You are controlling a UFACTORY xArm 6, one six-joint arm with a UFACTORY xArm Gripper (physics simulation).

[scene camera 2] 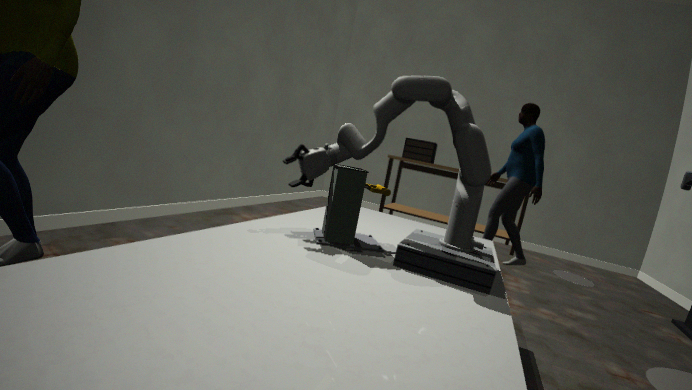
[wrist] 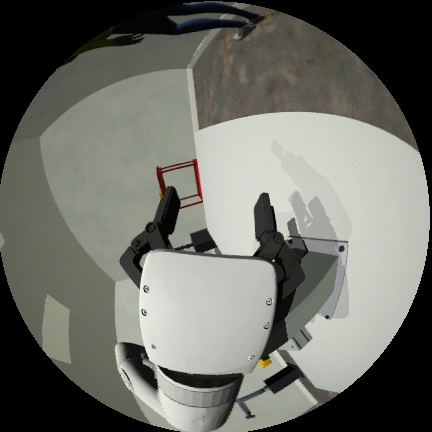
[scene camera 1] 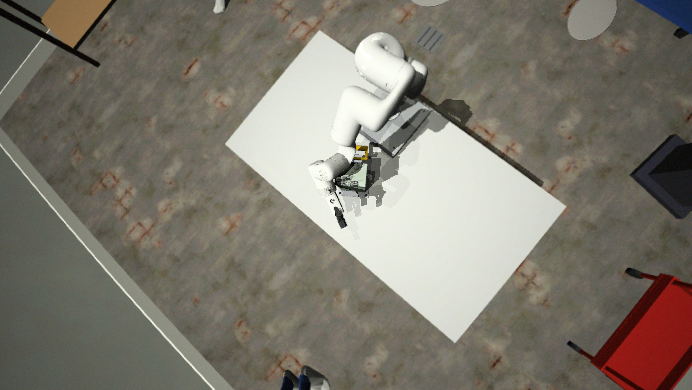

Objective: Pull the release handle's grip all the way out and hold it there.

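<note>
The release handle's yellow grip [scene camera 1: 367, 153] [scene camera 2: 378, 189] [wrist: 265, 362] sticks out from the upper part of a dark grey-green post [scene camera 2: 345, 205] [wrist: 315, 280], on the side facing the arm's base. Part of the grip is hidden under the arm in scene camera 1, and most of it behind the gripper body in the wrist view. My gripper [scene camera 1: 342, 222] [scene camera 2: 290, 173] [wrist: 216, 196] is open and empty. It is at about the height of the post's top, past the side opposite the grip, with its fingers pointing away from the grip.
The post stands on a bolted plate [wrist: 340, 290] on the white table [scene camera 1: 450, 240] [scene camera 2: 225, 310]. The arm's base block [scene camera 2: 445, 260] stands close by on the grip's side. The wrist and forearm pass close beside and over the post. People stand beyond the table.
</note>
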